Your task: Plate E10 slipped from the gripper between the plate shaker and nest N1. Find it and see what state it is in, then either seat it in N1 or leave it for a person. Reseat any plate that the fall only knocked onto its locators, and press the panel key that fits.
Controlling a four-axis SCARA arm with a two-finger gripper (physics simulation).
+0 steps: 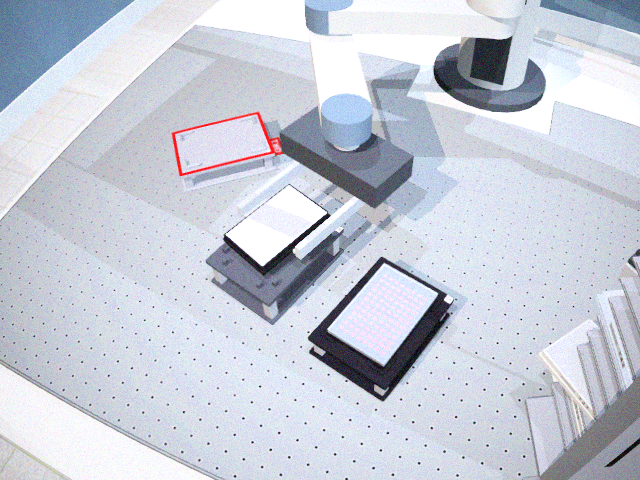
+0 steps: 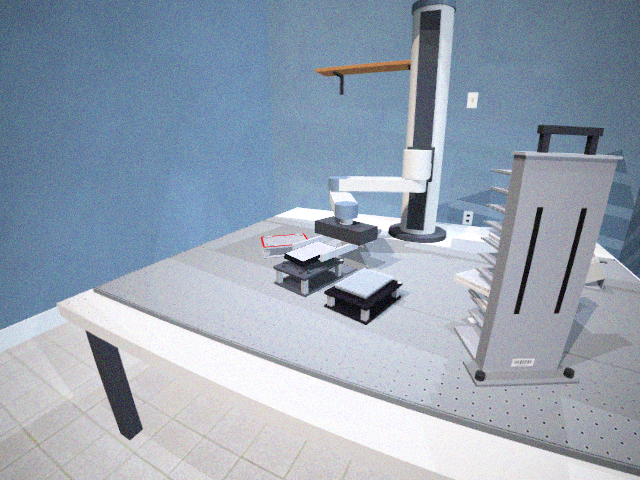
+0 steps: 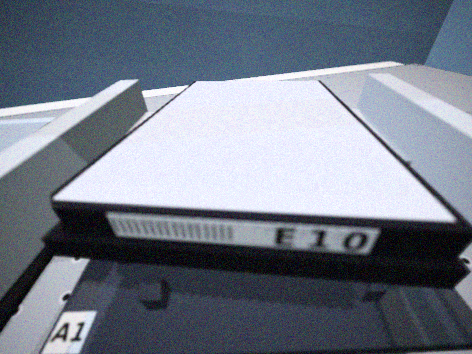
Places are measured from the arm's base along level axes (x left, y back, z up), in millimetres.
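Where they show: gripper, fingertip midpoint: [image 1: 267,231] [image 2: 306,252] [image 3: 249,98]; arm's base, origin of the base link: [image 1: 489,78] [image 2: 416,234].
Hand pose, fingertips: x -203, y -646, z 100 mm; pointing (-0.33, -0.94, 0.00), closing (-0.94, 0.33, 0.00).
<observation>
Things, the pixels of their top centre, and the offset from my fingertips.
- Plate E10, middle of its top: [image 3: 250,100] [image 1: 276,221] [image 2: 311,248] dz +6, dx +6, dy +17 mm
- second plate, middle of its top: [image 1: 384,310] [image 2: 365,280] dz -28, dx +183, dy -44 mm
Plate E10 [image 1: 273,222] [image 2: 310,251] [image 3: 250,150] has a white top, a dark body and a barcode label reading E10. My gripper [image 1: 268,231] [image 2: 308,251] [image 3: 249,98] is shut on it along its two long sides. The plate looks level and upright, a little above a dark grey stand [image 1: 240,276] [image 2: 289,269] [image 3: 270,315] with small locator blocks and an A1 label. A second plate [image 1: 385,312] [image 2: 364,283], pale with pinkish wells, rests on a black stand [image 1: 346,351] [image 2: 341,296]. Which stand is N1 cannot be told. The panel keys do not show.
A pale stand with a red border [image 1: 222,144] [image 2: 284,240] and a red tag is beyond the grey stand, left of the gripper body. A tall grey rack [image 2: 547,258] with protruding shelves stands at the right. The arm's round black base [image 1: 488,95] [image 2: 416,234] is at the back.
</observation>
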